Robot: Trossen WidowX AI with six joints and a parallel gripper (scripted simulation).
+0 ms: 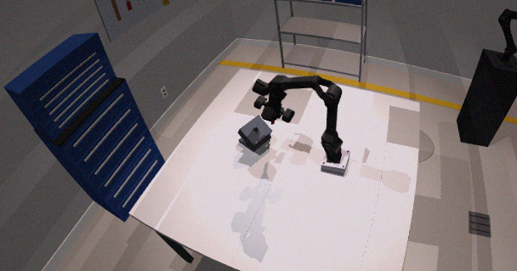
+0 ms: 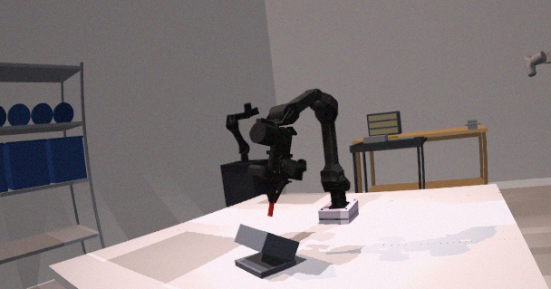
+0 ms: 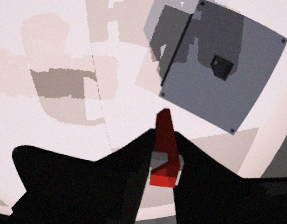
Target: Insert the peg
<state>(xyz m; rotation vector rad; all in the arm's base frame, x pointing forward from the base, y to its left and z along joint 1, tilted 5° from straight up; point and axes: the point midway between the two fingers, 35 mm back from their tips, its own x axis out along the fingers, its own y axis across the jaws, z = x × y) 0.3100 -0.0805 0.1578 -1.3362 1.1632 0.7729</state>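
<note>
My gripper tip is now 100 mm short of the sloped panel, 20 mm to the right of it and 90 mm above it. Round my gripper tip: red peg (20 mm above).
</note>
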